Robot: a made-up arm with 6 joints. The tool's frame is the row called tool. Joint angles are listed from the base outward.
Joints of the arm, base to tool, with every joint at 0 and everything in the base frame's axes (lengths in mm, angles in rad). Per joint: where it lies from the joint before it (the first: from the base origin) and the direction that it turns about. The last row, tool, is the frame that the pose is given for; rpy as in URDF.
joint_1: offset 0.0 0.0 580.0 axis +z
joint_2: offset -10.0 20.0 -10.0 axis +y
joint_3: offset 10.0 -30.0 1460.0 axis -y
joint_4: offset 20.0 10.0 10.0 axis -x
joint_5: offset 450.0 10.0 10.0 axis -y
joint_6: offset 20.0 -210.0 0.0 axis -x
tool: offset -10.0 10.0 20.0 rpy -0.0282 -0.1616 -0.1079
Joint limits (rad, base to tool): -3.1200..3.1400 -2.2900..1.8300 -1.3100..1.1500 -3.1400..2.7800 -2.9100..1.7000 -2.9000..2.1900
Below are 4 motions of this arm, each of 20 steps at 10 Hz.
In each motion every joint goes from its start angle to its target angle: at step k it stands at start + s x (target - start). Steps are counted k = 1, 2, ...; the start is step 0. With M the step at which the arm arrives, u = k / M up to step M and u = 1 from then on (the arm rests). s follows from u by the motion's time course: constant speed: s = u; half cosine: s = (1 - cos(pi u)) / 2; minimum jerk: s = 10 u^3 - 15 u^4 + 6 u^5.
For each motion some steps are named. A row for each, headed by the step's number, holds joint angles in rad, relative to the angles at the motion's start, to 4 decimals.
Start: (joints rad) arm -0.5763 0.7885 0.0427 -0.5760 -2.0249 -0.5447
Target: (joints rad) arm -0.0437 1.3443 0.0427 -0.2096 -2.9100 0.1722
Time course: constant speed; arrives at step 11
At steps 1, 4, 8, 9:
1: 0.0484 0.0505 0.0000 0.0333 -0.0805 0.0652
4: 0.1937 0.2021 0.0000 0.1332 -0.3219 0.2607
8: 0.3873 0.4042 0.0000 0.2665 -0.6437 0.5214
9: 0.4358 0.4547 0.0000 0.2998 -0.7242 0.5866

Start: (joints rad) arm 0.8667 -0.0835 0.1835 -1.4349 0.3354 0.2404
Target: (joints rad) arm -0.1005 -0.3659 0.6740 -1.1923 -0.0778 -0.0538
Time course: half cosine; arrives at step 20
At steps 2, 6, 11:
2: -0.0237 -0.0069 0.0120 0.0059 -0.0101 -0.0072
6: -0.1993 -0.0582 0.1011 0.0500 -0.0852 -0.0606
11: -0.5593 -0.1633 0.2836 0.1403 -0.2389 -0.1701

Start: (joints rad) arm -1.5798 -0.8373 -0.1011 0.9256 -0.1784 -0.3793
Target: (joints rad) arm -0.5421 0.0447 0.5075 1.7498 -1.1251 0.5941
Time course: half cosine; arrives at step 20
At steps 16, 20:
16: 0.9386 0.7978 0.5505 0.7455 -0.8563 0.8804
20: 1.0377 0.8820 0.6086 0.8242 -0.9467 0.9734

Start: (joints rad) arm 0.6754 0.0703 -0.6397 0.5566 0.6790 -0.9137
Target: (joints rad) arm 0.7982 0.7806 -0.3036 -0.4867 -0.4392 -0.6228
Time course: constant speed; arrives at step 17
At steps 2, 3, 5, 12, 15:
2: 0.0144 0.0836 0.0395 -0.1227 -0.1316 0.0342
3: 0.0217 0.1253 0.0593 -0.1841 -0.1973 0.0513
5: 0.0361 0.2089 0.0989 -0.3069 -0.3289 0.0856
12: 0.0867 0.5014 0.2372 -0.7364 -0.7893 0.2053
15: 0.1084 0.6267 0.2966 -0.9206 -0.9866 0.2567

